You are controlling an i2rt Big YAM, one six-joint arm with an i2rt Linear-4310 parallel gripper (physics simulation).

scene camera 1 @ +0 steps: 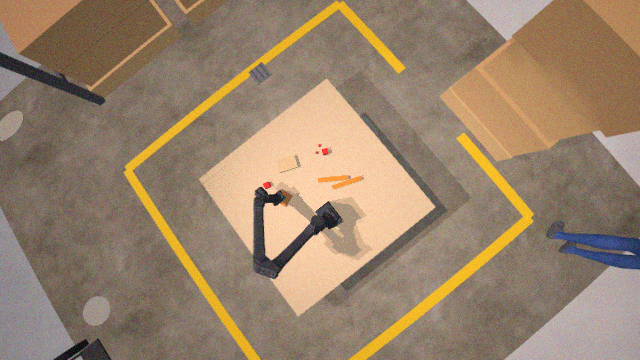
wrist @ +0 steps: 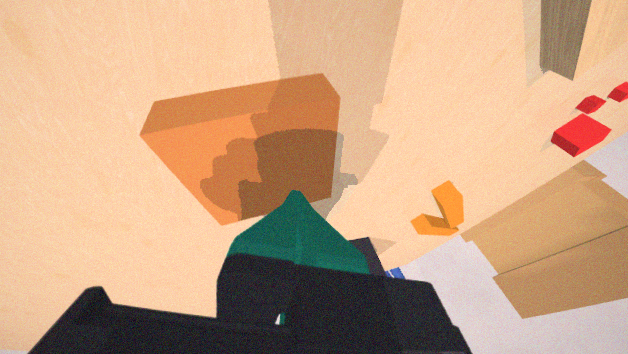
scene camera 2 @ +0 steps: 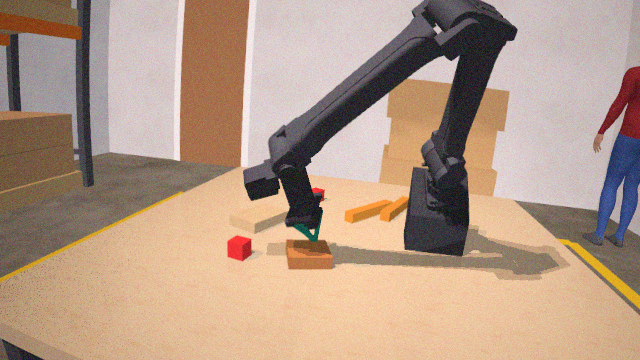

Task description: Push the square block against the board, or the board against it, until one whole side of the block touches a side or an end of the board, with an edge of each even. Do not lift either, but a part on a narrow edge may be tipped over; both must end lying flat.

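Places are measured from the arm's base along level axes (x ahead, y left, z up), in metres.
Pixels of known places: gripper, fingertip midpoint: (scene camera 1: 285, 197) (wrist: 294, 197) (scene camera 2: 314, 241); arm's base, origin of the base link: (scene camera 1: 329, 216) (scene camera 2: 440, 190).
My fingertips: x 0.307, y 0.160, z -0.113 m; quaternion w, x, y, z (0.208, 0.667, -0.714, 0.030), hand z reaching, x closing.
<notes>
Ahead of a thing's pixels: the offset from my fingertips to its top centre.
The square block @[dx +0.011, dy +0.019, dz -0.011 m] (scene camera 1: 288, 199) (scene camera 2: 310, 261) (wrist: 200, 155) is orange-brown and lies flat, partly in the arm's shadow. The board @[dx +0.187, dy -0.174, dz -0.011 m] (scene camera 1: 288, 164) (scene camera 2: 257, 218) (wrist: 564, 37) is pale wood and lies flat, apart from the block, with a stretch of table between them. In scene camera 2 it is farther back and left, partly hidden by the gripper. My gripper (scene camera 1: 283, 198) (scene camera 2: 314, 240) (wrist: 294, 197) is shut and empty, green fingertips together. Its tip is at the block's rear edge in scene camera 2; I cannot tell whether it touches.
A red cube @[dx +0.166, dy +0.049, dz -0.001 m] (scene camera 1: 267, 185) (scene camera 2: 239, 248) stands left of the block in scene camera 2. Another red cube @[dx +0.060, dy -0.450, dz -0.001 m] (scene camera 1: 325, 151) (scene camera 2: 318, 194) (wrist: 580, 134) stands farther off, beside two small red pieces. Two orange bars @[dx -0.132, dy -0.354, dz -0.010 m] (scene camera 1: 334, 179) (scene camera 2: 367, 211) (wrist: 450, 202) lie near the arm's base.
</notes>
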